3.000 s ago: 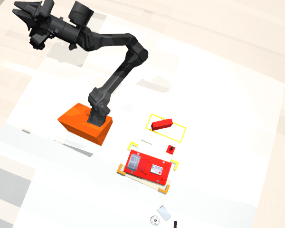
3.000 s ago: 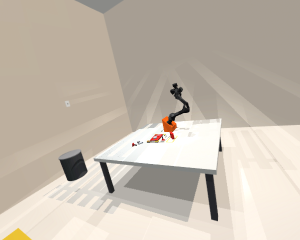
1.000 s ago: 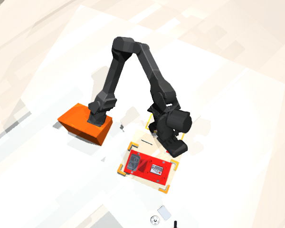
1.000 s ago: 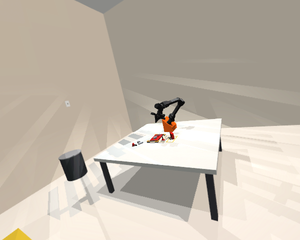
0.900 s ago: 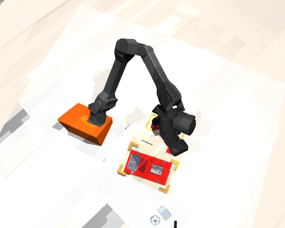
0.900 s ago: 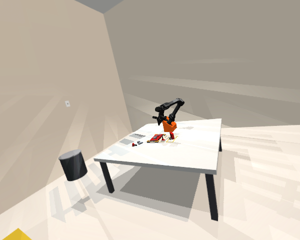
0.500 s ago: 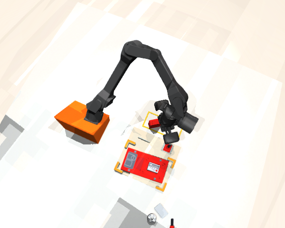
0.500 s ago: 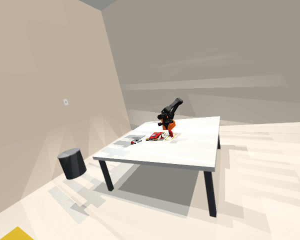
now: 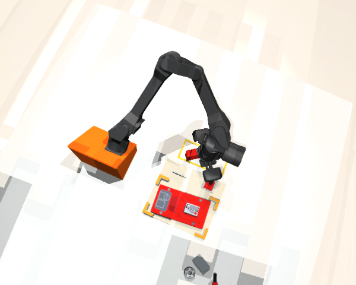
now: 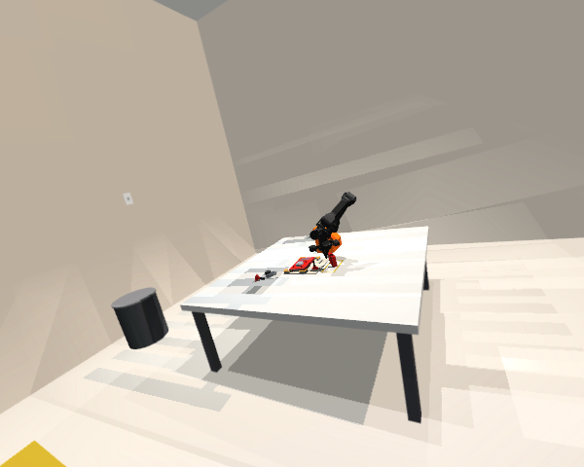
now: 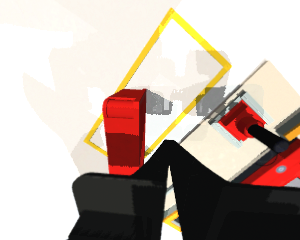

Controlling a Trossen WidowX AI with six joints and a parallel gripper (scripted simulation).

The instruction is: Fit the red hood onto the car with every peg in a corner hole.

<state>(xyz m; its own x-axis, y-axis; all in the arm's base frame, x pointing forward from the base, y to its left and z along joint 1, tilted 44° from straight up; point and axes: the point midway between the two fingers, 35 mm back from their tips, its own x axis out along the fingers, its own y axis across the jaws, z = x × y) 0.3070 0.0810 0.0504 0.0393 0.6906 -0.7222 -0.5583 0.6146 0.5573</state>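
Now: gripper tip 3 cm past the red hood, 2 cm to the right of it and 2 cm above it. From my gripper tip the other things lie so: grey engine block (2 cm ahead, 18 cm to the right, 3 cm below).
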